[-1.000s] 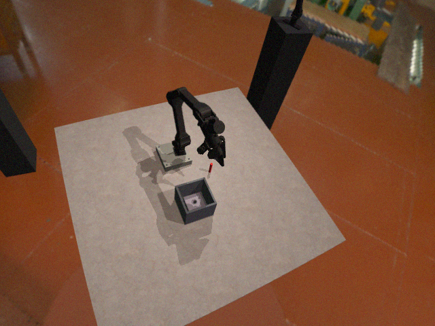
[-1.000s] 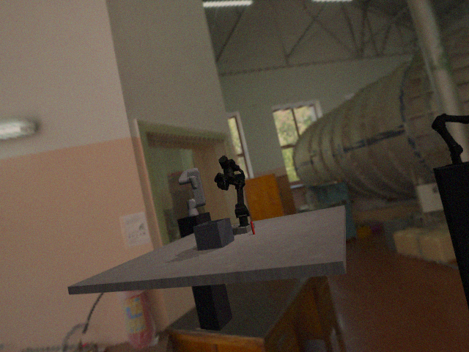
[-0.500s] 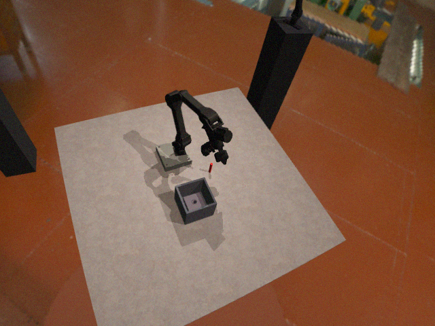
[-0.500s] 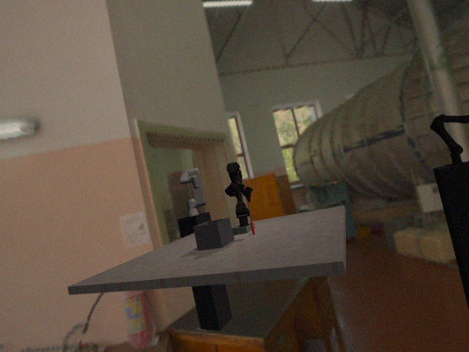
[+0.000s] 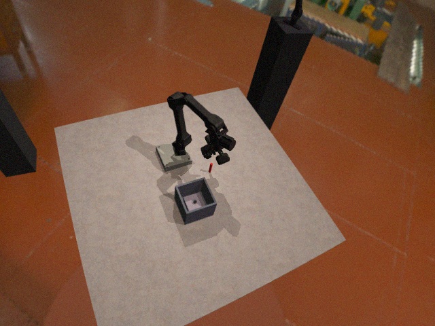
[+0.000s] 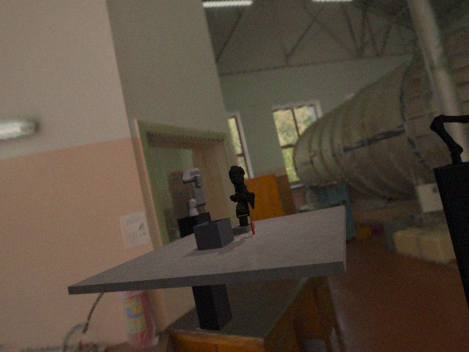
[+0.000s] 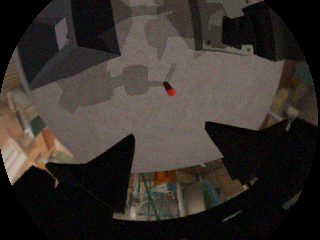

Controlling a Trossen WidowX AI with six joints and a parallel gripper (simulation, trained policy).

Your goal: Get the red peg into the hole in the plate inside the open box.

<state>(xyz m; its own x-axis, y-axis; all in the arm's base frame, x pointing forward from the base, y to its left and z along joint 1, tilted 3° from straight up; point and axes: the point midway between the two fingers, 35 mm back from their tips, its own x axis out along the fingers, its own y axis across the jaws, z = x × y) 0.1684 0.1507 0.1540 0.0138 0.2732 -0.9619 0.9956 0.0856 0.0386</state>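
The red peg lies 1 cm behind my gripper tip, 2 cm to the right of it and 11 cm below it. From my gripper tip the other things lie so: plate: 18 cm ahead, 18 cm to the right, 11 cm below.
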